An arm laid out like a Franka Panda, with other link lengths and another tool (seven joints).
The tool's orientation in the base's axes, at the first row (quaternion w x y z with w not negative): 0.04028, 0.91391, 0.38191, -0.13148
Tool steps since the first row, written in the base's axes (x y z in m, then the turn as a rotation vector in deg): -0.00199, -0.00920, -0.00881, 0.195, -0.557, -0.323; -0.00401, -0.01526, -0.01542, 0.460, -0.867, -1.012; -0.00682, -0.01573, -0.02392, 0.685, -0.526, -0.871; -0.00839, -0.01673, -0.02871, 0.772, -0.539, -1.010; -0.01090, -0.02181, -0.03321, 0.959, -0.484, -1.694; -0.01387, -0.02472, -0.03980, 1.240, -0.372, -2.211; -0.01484, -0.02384, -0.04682, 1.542, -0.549, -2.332
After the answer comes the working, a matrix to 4 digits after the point.
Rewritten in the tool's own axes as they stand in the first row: -0.00528, 0.00531, 0.01050, -0.164, 0.540, 0.367; -0.00901, 0.00833, 0.01833, -0.012, 0.964, 1.028; -0.00892, 0.00690, 0.02718, 0.336, 0.880, 0.786; -0.00937, 0.00662, 0.03229, 0.423, 0.954, 0.904; -0.01333, 0.00854, 0.03803, 0.773, 1.066, 1.513; -0.01555, 0.00867, 0.04550, 1.179, 1.200, 1.932; -0.01369, 0.00755, 0.05231, 1.294, 1.542, 2.016
The tool's axes in the first row as the columns of a matrix, in the base's axes (rounded; the answer above uses it unrounded):
0.6737, 0.7087, -0.2096
0.6875, -0.7050, -0.1741
-0.2711, -0.0268, -0.9622

